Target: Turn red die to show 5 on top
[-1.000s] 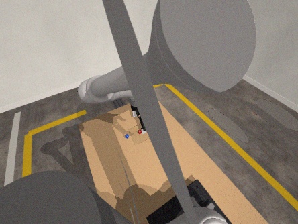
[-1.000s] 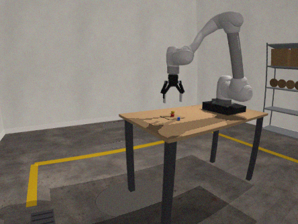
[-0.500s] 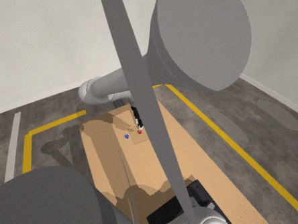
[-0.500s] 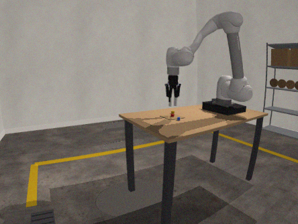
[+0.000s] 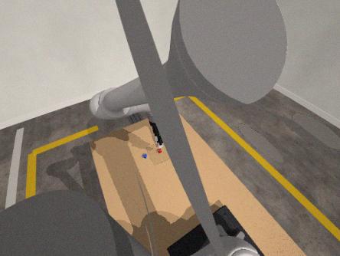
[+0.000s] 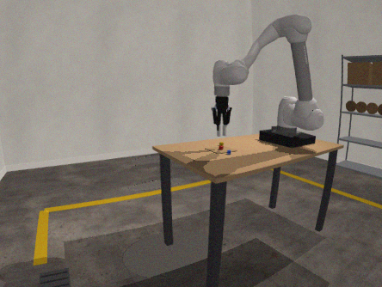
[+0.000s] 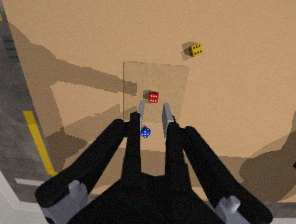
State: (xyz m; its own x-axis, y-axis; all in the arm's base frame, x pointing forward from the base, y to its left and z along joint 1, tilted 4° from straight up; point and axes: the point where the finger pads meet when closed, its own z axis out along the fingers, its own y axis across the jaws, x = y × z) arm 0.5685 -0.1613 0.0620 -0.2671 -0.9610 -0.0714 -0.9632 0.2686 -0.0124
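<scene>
Right now my hand is 100 mm above the red die. Also, from my hand: tan mat 110 mm below; yellow die 110 mm below, 100 mm behind, 80 mm to the right; blue die 110 mm below, 90 mm to the left, 40 mm ahead.
</scene>
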